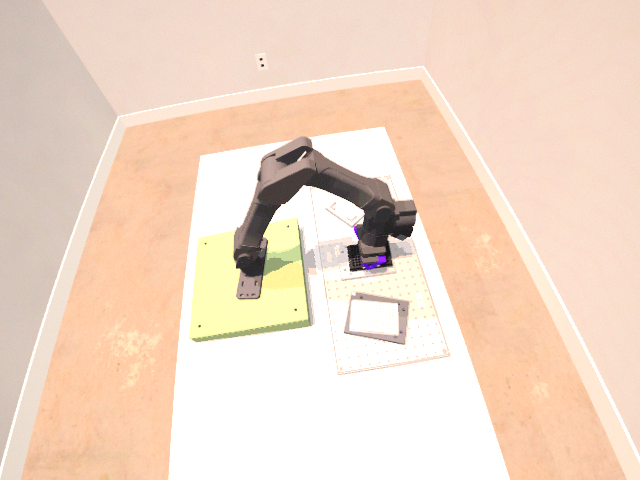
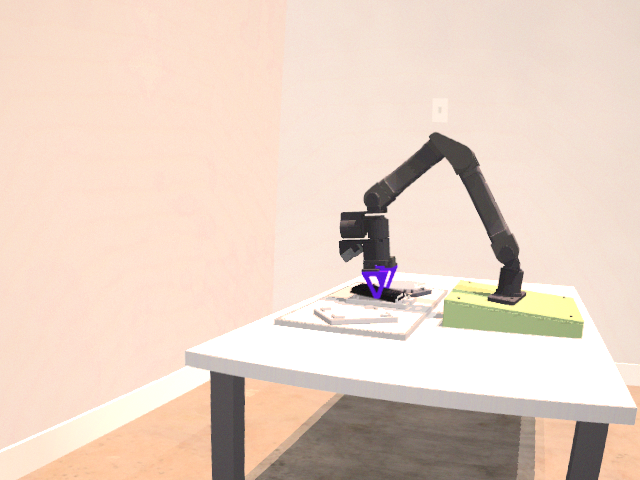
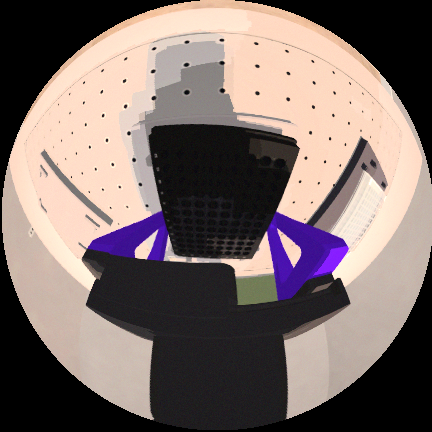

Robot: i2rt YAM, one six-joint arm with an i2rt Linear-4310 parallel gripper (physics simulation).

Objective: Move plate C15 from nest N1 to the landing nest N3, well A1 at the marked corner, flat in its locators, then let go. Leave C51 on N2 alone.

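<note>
The black well plate [image 1: 355, 258] [image 2: 361, 290] [image 3: 220, 175], taken as C15, is between the purple fingers of my gripper [image 2: 377, 295] [image 3: 217, 214], which is shut on its sides. It is over or on the middle pale nest [image 1: 368, 275]; whether it is flat in the locators, and its A1 corner, I cannot tell. The white plate [image 1: 374, 317] [image 3: 356, 215], taken as C51, lies in the dark grey nest [image 1: 404, 321] [image 3: 342, 177]. Another pale nest [image 1: 338, 217] [image 2: 361, 320] lies at the other end with no plate on it. Nest labels cannot be read.
The nests are on a pale perforated board [image 1: 429, 343] [image 2: 341, 333] on the white table [image 1: 310, 413] [image 2: 465, 366]. The arm's base stands on a green block [image 1: 217, 289] [image 2: 511, 321] beside the board.
</note>
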